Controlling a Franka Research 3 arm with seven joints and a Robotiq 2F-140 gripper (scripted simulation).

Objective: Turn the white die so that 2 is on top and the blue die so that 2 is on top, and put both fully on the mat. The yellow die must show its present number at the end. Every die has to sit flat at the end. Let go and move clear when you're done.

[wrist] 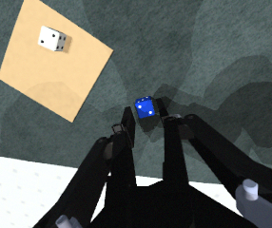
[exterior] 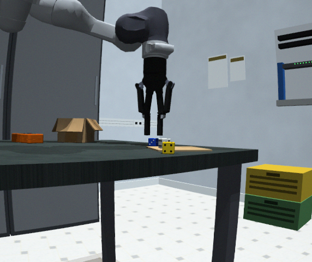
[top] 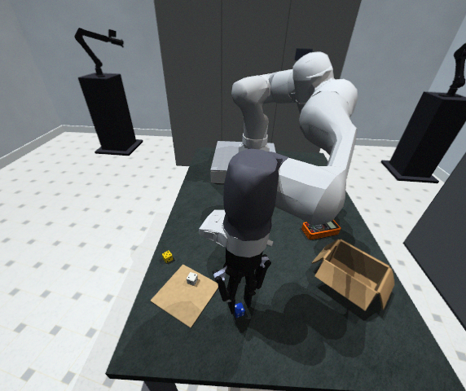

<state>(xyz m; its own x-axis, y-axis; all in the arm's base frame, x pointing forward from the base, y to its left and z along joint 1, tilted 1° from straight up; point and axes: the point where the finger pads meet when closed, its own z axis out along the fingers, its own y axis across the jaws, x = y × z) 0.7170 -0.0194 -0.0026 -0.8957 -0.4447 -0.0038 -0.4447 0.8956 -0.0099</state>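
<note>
The blue die lies 50 mm below my hand. From my hand the other things lie so: tan mat: 40 mm behind, 150 mm to the right, 60 mm below; yellow die: 150 mm behind, 240 mm to the right, 50 mm below; white die: 80 mm behind, 140 mm to the right, 50 mm below.
</note>
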